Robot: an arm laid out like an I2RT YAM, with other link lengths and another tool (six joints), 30 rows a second.
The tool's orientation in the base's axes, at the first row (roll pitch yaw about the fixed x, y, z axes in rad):
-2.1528 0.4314 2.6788
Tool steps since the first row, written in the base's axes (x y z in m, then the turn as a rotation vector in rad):
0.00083 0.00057 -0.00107 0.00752 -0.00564 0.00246
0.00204 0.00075 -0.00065 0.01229 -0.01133 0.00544
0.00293 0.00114 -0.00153 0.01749 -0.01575 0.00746
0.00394 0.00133 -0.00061 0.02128 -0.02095 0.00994
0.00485 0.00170 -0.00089 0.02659 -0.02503 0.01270
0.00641 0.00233 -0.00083 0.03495 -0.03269 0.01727
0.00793 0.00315 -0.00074 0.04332 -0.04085 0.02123
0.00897 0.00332 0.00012 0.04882 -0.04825 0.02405
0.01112 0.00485 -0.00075 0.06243 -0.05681 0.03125
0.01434 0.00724 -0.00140 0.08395 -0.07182 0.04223
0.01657 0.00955 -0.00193 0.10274 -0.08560 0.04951
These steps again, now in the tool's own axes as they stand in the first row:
0.00000 0.00147 -0.00009 -0.00943 0.00043 0.00231
-0.00108 0.00188 -0.00065 -0.01686 -0.00108 0.00486
-0.00128 0.00318 -0.00070 -0.02372 -0.00119 0.00674
-0.00241 0.00311 -0.00149 -0.02995 -0.00271 0.00929
-0.00288 0.00395 -0.00181 -0.03707 -0.00321 0.01049
-0.00392 0.00499 -0.00264 -0.04889 -0.00459 0.01332
-0.00486 0.00604 -0.00363 -0.06066 -0.00566 0.01688
-0.00599 0.00603 -0.00438 -0.06931 -0.00722 0.02084
-0.00676 0.00840 -0.00561 -0.08685 -0.00796 0.02225
-0.00813 0.01150 -0.00785 -0.11502 -0.00933 0.02593
-0.00879 0.01392 -0.00993 -0.13893 -0.00900 0.03086

